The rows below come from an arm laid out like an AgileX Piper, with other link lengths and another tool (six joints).
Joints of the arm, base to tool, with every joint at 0 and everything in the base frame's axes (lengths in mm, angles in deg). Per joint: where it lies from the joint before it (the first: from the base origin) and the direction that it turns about. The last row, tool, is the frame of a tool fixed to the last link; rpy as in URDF.
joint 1: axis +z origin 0 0 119.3
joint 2: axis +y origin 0 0 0
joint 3: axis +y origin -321.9 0 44
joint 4: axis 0.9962 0 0.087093 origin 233 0 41.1
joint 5: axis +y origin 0 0 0
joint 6: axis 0.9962 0 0.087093 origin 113.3 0 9.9
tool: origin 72.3 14 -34.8 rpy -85.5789 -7.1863 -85.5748
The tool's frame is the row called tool.
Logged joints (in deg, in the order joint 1, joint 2, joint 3, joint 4, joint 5, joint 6), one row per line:
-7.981 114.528 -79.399 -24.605 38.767 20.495
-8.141 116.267 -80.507 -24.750 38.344 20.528
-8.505 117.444 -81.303 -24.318 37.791 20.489
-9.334 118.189 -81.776 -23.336 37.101 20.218
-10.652 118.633 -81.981 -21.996 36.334 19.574
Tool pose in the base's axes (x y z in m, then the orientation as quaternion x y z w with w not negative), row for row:
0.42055 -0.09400 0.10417 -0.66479 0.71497 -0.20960 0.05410
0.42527 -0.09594 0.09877 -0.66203 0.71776 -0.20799 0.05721
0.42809 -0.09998 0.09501 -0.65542 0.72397 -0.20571 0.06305
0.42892 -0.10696 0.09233 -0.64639 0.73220 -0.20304 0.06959
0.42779 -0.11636 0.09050 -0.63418 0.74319 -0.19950 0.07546
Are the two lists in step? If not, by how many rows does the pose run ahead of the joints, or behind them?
The pose runs 1 row ahead of the joints: the pose in row i belongs to the joints in row i + 1.
